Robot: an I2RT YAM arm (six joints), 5 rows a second.
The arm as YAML. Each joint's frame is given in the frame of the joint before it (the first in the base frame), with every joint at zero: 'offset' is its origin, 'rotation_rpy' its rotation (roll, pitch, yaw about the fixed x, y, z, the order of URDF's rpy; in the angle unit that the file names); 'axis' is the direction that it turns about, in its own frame. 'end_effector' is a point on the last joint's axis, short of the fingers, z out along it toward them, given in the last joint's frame.
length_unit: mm
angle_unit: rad
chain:
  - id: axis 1
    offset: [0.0, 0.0, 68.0]
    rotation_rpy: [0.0, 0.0, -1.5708]
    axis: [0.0, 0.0, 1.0]
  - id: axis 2
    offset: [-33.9, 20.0, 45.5]
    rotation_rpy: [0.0, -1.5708, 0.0]
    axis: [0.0, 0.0, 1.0]
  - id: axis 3
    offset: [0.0, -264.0, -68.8]
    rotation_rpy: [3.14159, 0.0, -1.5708]
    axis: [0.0, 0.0, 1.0]
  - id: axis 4
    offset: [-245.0, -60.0, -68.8]
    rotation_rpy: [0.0, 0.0, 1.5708]
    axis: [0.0, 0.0, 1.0]
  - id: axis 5
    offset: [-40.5, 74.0, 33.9]
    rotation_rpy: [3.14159, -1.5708, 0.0]
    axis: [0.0, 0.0, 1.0]
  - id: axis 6
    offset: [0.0, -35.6, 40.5]
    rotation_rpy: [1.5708, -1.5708, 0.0]
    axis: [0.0, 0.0, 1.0]
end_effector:
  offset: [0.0, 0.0, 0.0]
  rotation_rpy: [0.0, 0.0, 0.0]
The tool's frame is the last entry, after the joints.
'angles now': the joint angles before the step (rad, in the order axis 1, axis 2, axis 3, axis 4, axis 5, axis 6). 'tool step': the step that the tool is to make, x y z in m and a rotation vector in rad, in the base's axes. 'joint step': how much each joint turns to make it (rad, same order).
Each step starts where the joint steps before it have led.
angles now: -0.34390, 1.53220, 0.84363, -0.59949, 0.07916, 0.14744
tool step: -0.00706, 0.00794, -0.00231, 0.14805, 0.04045, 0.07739
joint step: 0.00039, -0.00002, 0.00001, -0.08776, -0.14039, -0.04501
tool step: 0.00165, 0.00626, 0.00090, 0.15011, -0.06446, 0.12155
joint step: 0.00001, 0.00002, 0.00000, -0.00342, -0.18348, -0.08887
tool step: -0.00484, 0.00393, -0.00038, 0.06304, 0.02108, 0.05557
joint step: -0.00003, -0.00001, 0.00000, -0.05418, -0.06066, -0.04809
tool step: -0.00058, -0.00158, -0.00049, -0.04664, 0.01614, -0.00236
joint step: 0.00000, 0.00000, 0.00001, -0.00077, 0.04921, -0.00458
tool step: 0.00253, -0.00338, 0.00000, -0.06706, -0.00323, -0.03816
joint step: 0.00000, 0.00001, -0.00003, 0.03208, 0.06714, 0.02899
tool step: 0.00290, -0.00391, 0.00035, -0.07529, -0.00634, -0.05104
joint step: 0.00003, 0.00000, 0.00001, 0.03701, 0.07706, 0.03780
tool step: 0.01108, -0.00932, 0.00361, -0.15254, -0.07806, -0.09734
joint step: -0.00040, -0.00001, 0.00038, 0.12740, 0.13885, 0.06216
